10 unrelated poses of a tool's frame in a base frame.
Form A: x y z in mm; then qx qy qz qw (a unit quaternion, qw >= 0).
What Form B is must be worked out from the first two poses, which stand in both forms.
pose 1, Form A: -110.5 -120.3 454.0 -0.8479 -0.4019 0.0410 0.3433
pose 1, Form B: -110.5 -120.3 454.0 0.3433 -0.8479 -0.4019 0.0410
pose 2, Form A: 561.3 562.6 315.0 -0.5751 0.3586 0.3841 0.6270
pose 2, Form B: 561.3 562.6 315.0 0.6270 -0.5751 0.3586 0.3841
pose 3, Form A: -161.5 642.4 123.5 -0.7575 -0.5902 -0.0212 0.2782
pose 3, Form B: -161.5 642.4 123.5 0.2782 -0.7575 -0.5902 -0.0212
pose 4, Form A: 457.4 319.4 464.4 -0.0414 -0.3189 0.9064 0.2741
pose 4, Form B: 457.4 319.4 464.4 0.2741 -0.0414 -0.3189 0.9064
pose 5, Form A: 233.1 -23.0 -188.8 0.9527 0.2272 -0.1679 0.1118
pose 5, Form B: 233.1 -23.0 -188.8 0.1118 0.9527 0.2272 -0.1679
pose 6, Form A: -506.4 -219.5 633.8 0.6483 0.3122 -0.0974 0.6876
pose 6, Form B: -506.4 -219.5 633.8 0.6876 0.6483 0.3122 -0.0974
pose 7, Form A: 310.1 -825.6 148.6 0.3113 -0.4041 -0.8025 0.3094
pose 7, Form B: 310.1 -825.6 148.6 0.3094 0.3113 -0.4041 -0.8025
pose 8, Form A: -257.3 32.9 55.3 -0.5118 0.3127 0.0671 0.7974
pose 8, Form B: -257.3 32.9 55.3 0.7974 -0.5118 0.3127 0.0671
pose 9, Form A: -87.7 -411.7 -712.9 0.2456 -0.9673 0.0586 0.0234
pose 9, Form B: -87.7 -411.7 -712.9 0.0234 0.2456 -0.9673 0.0586
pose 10, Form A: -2.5 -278.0 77.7 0.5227 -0.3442 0.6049 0.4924
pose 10, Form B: -2.5 -278.0 77.7 0.4924 0.5227 -0.3442 0.6049
